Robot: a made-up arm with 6 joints.
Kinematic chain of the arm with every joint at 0, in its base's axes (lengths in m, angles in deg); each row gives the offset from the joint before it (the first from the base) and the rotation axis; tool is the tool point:
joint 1: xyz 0 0 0.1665 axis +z
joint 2: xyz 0 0 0 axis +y
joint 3: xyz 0 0 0.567 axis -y
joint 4: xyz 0 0 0 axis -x
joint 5: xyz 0.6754 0 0 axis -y
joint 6: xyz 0 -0.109 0 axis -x
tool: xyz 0 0 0
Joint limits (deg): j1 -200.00..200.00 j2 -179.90..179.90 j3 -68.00..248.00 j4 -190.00..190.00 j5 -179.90..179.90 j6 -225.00..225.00
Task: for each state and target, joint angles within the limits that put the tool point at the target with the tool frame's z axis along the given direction. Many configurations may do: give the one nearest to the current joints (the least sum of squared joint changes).
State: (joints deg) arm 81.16 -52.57 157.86 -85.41 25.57 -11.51
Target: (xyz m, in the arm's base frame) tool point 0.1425 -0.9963 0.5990 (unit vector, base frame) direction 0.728 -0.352 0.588
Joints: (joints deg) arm 99.67 -34.76 156.92 -104.25 -22.97 -29.22
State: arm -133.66 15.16 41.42 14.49 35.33 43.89
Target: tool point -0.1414 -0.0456 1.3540 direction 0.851 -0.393 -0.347
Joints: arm -124.09 -12.54 51.71 32.88 37.67 51.72
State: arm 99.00 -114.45 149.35 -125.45 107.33 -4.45
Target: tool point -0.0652 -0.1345 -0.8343 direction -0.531 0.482 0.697
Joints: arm 92.88 -132.58 169.23 -131.25 160.33 15.49
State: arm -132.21 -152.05 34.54 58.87 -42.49 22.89
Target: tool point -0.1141 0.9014 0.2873 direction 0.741 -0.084 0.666
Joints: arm -85.30 -130.51 -4.80 68.53 -42.64 47.63
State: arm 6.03 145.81 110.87 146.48 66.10 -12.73
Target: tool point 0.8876 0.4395 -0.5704 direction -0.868 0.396 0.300
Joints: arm 21.18 136.18 101.97 144.81 55.38 -29.02
